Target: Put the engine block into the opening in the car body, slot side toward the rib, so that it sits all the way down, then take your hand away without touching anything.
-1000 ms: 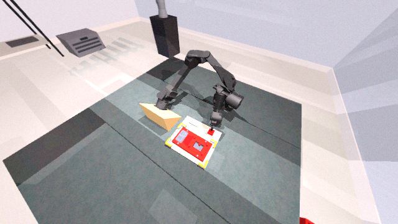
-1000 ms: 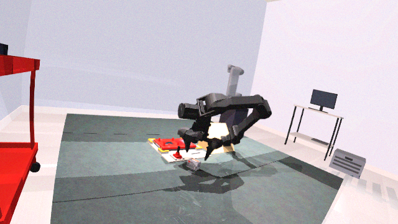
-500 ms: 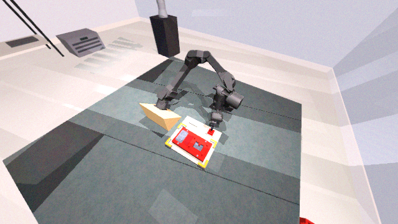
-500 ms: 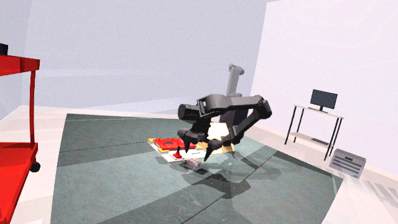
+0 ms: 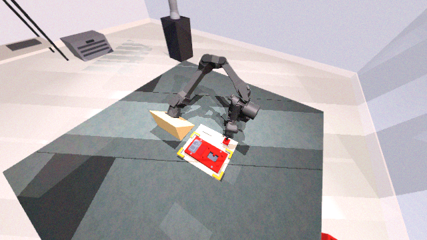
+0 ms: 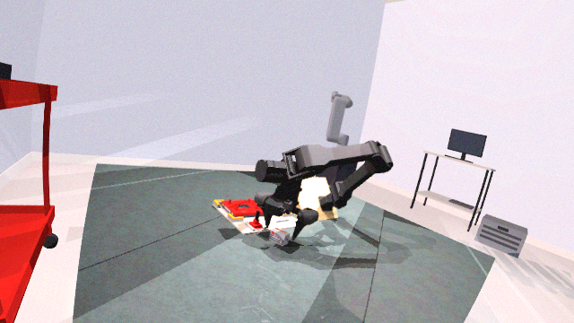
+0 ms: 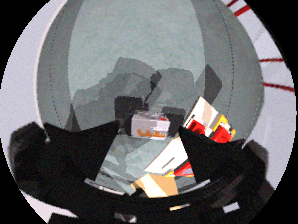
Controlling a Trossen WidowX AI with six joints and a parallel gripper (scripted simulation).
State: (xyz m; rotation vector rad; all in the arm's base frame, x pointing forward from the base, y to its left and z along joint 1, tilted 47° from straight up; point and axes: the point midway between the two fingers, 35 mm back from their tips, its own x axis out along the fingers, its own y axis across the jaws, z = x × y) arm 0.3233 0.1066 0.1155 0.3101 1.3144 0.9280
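Now: gripper tip 10 mm above the engine block.
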